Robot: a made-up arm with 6 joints. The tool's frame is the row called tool. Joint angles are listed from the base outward. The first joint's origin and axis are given. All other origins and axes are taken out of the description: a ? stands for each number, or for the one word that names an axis. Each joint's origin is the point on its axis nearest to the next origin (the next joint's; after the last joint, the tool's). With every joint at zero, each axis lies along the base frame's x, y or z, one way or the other. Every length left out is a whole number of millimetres.
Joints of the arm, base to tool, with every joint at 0 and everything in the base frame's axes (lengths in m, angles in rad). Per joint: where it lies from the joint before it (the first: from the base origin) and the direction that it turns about. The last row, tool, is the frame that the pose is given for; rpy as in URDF.
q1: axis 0 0 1 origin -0.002 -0.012 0.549
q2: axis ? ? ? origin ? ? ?
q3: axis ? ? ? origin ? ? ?
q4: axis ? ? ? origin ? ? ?
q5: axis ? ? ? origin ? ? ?
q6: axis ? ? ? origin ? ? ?
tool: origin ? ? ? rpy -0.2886 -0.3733 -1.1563
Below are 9 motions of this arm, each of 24 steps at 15 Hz.
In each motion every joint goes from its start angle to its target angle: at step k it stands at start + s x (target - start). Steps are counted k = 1, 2, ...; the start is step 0. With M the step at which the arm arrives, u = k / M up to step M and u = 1 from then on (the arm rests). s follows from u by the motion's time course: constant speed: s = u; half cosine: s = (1 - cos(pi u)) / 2; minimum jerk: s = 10 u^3 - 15 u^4 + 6 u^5.
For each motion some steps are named. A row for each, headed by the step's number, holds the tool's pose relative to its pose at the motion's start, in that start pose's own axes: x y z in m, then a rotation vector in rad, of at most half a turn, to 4 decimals.
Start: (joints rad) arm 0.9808 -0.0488 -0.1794 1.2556 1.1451 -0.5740
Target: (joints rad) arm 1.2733 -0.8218 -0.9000 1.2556 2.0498 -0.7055
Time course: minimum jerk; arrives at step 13
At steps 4, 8, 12, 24:
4: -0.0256 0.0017 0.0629 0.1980 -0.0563 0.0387
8: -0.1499 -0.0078 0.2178 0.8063 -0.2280 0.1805
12: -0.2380 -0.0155 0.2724 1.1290 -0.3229 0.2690
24: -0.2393 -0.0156 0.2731 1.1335 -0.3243 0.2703

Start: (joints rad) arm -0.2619 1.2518 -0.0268 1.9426 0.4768 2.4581
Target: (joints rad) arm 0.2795 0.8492 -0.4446 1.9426 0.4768 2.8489
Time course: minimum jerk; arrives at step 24
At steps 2, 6, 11, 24:
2: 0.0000 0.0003 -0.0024 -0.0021 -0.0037 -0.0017
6: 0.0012 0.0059 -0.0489 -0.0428 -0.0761 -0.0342
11: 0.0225 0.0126 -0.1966 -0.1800 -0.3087 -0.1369
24: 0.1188 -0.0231 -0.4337 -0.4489 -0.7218 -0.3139

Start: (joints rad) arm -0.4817 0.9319 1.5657 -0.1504 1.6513 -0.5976
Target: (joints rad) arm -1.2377 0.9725 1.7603 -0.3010 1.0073 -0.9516
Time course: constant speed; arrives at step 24
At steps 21, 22, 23, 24:
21: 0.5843 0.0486 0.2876 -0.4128 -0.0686 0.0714
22: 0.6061 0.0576 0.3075 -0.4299 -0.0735 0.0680
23: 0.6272 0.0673 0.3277 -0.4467 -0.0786 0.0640
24: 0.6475 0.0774 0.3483 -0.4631 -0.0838 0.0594

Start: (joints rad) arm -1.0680 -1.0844 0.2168 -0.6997 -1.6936 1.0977
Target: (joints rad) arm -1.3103 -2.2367 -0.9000 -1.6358 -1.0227 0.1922
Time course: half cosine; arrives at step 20
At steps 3, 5, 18, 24:
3: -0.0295 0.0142 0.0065 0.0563 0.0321 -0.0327
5: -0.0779 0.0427 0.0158 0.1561 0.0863 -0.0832
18: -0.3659 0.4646 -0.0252 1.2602 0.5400 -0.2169
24: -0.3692 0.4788 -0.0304 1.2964 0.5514 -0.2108

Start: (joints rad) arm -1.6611 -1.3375 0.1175 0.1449 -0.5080 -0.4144
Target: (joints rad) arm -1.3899 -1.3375 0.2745 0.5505 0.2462 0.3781
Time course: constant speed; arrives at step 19
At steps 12, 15, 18, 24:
12: 0.0707 -0.0674 0.0287 0.3036 -0.7036 -0.2693
15: 0.0917 -0.0834 0.0325 0.3714 -0.8616 -0.3798
18: 0.1139 -0.0989 0.0350 0.4343 -1.0095 -0.5068
24: 0.1216 -0.1039 0.0356 0.4541 -1.0563 -0.5527

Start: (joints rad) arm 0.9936 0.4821 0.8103 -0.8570 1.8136 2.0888
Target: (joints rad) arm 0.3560 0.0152 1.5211 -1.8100 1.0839 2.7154
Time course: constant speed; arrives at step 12
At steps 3, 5, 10, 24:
3: 0.1766 0.1877 0.1015 -0.1786 0.0381 0.1071
5: 0.3257 0.2861 0.1383 -0.2213 0.0991 0.1781
10: 0.7502 0.3777 0.1266 -0.0582 0.2894 0.2489
24: 0.9123 0.3411 0.0871 0.0957 0.3487 0.2063

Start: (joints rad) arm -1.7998 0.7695 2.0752 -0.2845 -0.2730 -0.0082
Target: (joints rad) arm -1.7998 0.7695 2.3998 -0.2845 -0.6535 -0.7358
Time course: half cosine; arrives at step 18
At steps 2, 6, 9, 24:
2: 0.0003 -0.0025 0.0060 0.0071 0.0194 0.0058
6: 0.0010 -0.0223 0.0494 0.0563 0.1610 0.0470
9: -0.0004 -0.0481 0.0971 0.1073 0.3222 0.0914
24: -0.0106 -0.1095 0.1861 0.1950 0.6450 0.1697

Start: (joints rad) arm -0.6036 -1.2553 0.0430 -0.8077 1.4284 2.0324
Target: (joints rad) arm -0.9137 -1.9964 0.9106 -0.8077 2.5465 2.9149
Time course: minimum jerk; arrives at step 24
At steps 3, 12, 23, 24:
3: 0.0167 0.0042 0.0058 -0.0208 0.0151 -0.0273
12: 0.6069 -0.0164 0.0202 -0.7501 0.6264 -0.4860
23: 1.1196 -0.3381 -0.3571 -1.2795 1.4690 -0.0148
24: 1.1200 -0.3386 -0.3578 -1.2797 1.4701 -0.0134

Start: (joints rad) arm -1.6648 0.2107 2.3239 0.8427 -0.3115 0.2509
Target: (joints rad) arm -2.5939 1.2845 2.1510 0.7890 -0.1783 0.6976
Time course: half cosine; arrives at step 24
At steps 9, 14, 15, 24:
9: -0.3556 0.0827 -0.0756 -0.1186 -0.5045 0.2287
14: -0.6145 0.0845 -0.3842 -0.3098 -0.9964 0.4644
15: -0.6415 0.0725 -0.4624 -0.3550 -1.0849 0.5111
24: -0.6438 -0.0569 -0.8808 -0.6219 -1.4792 0.7561

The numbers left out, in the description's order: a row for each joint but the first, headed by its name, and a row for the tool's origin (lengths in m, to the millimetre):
q2: axis 0 1 0, xyz 0.019 0.050 0.000
q3: axis 0 -1 0, xyz 0.027 0.000 0.511
q4: axis -1 0 0, xyz 0.688 0.000 0.019
q5: axis 0 -1 0, xyz 0.000 -0.087 -0.023
q6: axis -1 0 0, xyz -0.042 0.000 -0.003
tool: xyz 0.000 -0.010 0.007

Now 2 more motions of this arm.
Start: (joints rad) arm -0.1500 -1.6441 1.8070 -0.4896 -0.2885 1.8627
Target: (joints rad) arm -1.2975 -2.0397 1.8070 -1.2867 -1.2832 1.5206
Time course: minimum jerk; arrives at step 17
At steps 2, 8, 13, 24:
2: 0.0098 -0.0037 0.0153 0.0288 0.0045 0.0003
8: 0.2639 -0.2605 0.4643 0.9861 0.0079 0.0697
13: 0.4047 -0.7687 0.7601 2.0138 -0.3463 0.2189
24: 0.4164 -0.8799 0.7829 2.1948 -0.4633 0.2439

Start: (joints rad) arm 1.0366 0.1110 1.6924 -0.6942 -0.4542 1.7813
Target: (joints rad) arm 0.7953 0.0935 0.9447 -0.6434 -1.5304 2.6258
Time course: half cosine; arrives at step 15
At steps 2, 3, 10, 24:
2: -0.0142 0.0121 -0.0029 0.0067 -0.0529 0.0648
3: -0.0319 0.0263 -0.0067 0.0182 -0.1163 0.1422
10: -0.2950 0.1380 -0.0875 0.5037 -0.7583 0.9744
24: -0.4091 0.1416 -0.1313 0.8514 -0.8639 1.1833

